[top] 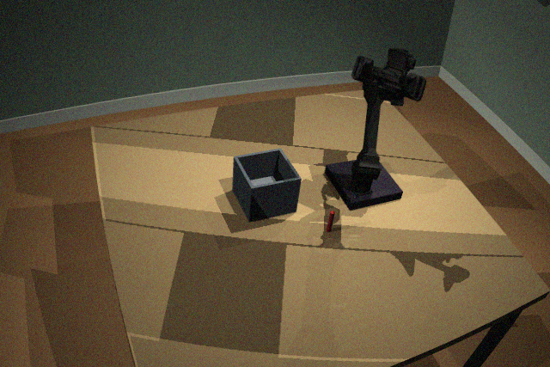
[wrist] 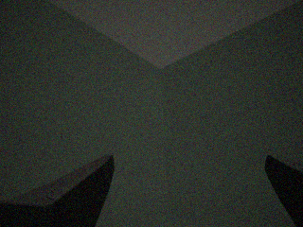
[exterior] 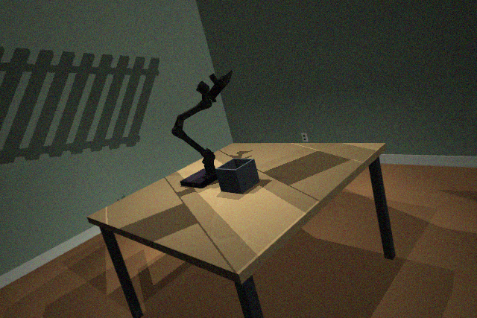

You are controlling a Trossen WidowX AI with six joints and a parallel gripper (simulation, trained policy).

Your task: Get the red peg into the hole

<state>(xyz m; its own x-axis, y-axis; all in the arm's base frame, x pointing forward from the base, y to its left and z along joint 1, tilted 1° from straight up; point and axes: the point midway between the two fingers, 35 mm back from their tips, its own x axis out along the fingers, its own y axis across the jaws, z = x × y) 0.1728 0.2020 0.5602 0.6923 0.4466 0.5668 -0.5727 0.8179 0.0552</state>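
My gripper tip is now 10 mm past the red peg, 100 mm to the left of it and 580 mm above it. From my gripper tip the other things lie so: grey plate (130 mm ahead, 300 mm to the right, 570 mm below).
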